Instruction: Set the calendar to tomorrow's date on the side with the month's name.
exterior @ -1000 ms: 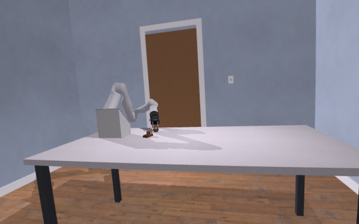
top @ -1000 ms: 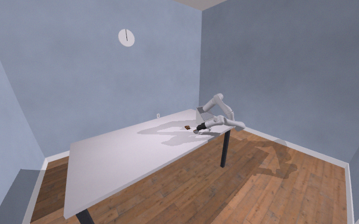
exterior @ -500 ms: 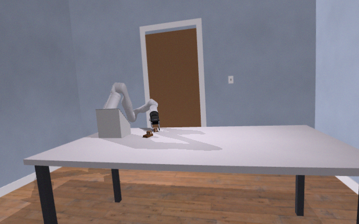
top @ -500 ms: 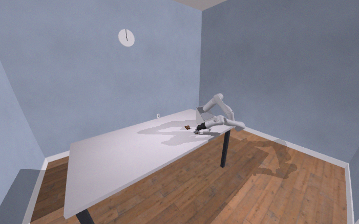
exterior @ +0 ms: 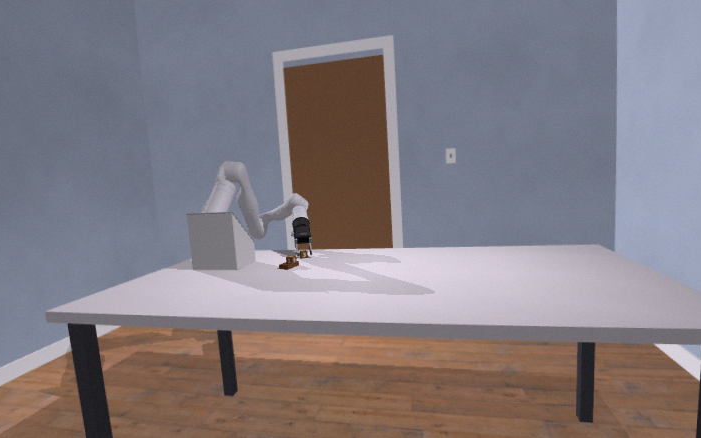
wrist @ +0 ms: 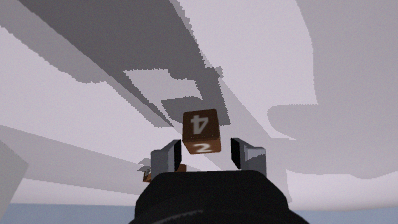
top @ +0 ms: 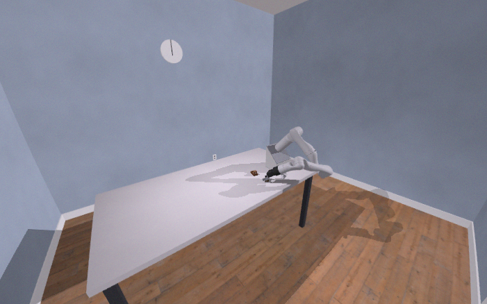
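My gripper is now 1 cm past the brown cube, 1 cm to the right of it and 2 cm above it.
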